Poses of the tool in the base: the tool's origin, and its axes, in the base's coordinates. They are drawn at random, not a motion.
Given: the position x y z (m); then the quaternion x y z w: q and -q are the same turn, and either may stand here.
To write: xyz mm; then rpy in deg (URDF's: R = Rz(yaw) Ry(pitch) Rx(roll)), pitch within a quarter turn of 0, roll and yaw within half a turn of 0. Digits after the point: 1 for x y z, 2 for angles.
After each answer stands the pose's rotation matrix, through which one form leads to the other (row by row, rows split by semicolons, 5 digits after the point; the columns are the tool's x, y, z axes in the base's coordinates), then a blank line. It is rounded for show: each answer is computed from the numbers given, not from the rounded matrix.
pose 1, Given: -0.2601 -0.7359 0.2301 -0.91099 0.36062 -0.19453 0.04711
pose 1, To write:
-260.1 -735.9 230.1 -166.19 -18.69 -45.48
0.66423 -0.63871 0.38840; -0.67536 -0.73547 -0.05447; 0.32045 -0.22613 -0.91988

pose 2, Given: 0.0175 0.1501 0.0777 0.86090 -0.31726 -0.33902 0.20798
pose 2, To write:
17.5 150.1 77.7 140.02 26.86 -50.39
0.56882 -0.40524 -0.71570; -0.68728 -0.71218 -0.14299; -0.45176 0.57322 -0.68362

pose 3, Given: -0.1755 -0.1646 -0.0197 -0.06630 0.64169 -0.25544 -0.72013
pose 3, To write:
-175.5 -164.6 -19.7 -54.18 -73.35 80.77
0.04597 -0.45299 -0.89033; 0.28281 0.86071 -0.42332; 0.95807 -0.23234 0.16768

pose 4, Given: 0.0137 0.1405 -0.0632 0.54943 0.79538 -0.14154 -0.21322
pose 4, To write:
13.7 140.5 -63.2 -152.13 -10.58 108.10
-0.30533 0.81365 -0.49471; 0.93437 0.35619 0.00914; 0.18365 -0.45946 -0.86901

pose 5, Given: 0.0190 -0.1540 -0.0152 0.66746 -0.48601 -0.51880 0.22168
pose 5, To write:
19.0 -154.0 -15.2 114.43 28.49 -90.70
-0.01071 -0.41877 -0.90803; -0.87880 -0.42931 0.20836; -0.47708 0.80021 -0.36341

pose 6, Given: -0.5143 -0.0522 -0.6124 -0.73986 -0.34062 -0.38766 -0.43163
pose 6, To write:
-514.3 -52.2 -612.4 109.90 -16.24 60.87
0.46740 0.16937 0.86767; 0.83867 -0.39535 -0.37460; 0.27958 0.90278 -0.32683

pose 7, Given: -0.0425 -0.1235 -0.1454 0.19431 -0.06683 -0.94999 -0.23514
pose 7, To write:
-42.5 -123.5 -145.4 2.23 23.62 152.66
-0.81390 -0.47274 -0.33776; 0.42079 -0.88049 0.21836; -0.40062 0.03560 0.91555

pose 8, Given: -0.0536 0.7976 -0.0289 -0.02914 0.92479 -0.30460 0.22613
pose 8, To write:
-53.6 797.6 -28.9 -141.01 23.61 -167.93
-0.89603 0.08386 0.43600; -0.19165 0.81274 -0.55020; -0.40049 -0.57656 -0.71217

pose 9, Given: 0.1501 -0.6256 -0.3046 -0.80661 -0.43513 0.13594 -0.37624
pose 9, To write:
150.1 -625.6 -304.6 144.30 33.14 45.74
0.58436 0.80426 0.10813; 0.59967 -0.33821 -0.72527; -0.54673 0.48866 -0.67993

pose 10, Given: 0.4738 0.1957 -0.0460 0.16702 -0.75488 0.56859 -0.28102
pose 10, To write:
473.8 195.7 -46.0 -101.60 13.55 -143.98
-0.78627 0.06741 0.61420; -0.57173 0.29762 -0.76456; -0.23434 -0.95230 -0.19547

